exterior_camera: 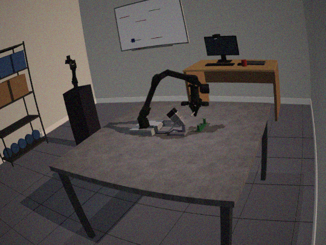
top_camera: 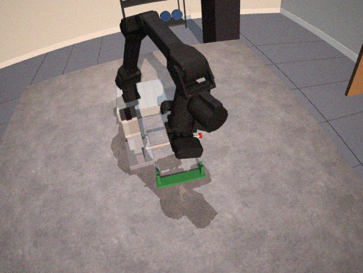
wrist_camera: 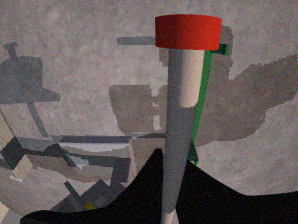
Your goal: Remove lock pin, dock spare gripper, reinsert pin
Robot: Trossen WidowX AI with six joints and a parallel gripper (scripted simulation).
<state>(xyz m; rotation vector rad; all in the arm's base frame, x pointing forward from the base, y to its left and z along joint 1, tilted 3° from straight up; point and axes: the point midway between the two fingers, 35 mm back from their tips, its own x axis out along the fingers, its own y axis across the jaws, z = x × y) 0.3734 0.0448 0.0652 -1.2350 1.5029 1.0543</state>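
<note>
My gripper tip is 90 mm past the mount socket, 80 mm to the left of it and 30 mm above it. Also, from my gripper tip: spare gripper: 110 mm behind, 80 mm to the right, 40 mm above; then green cradle: 60 mm below, 40 mm ahead.
</note>
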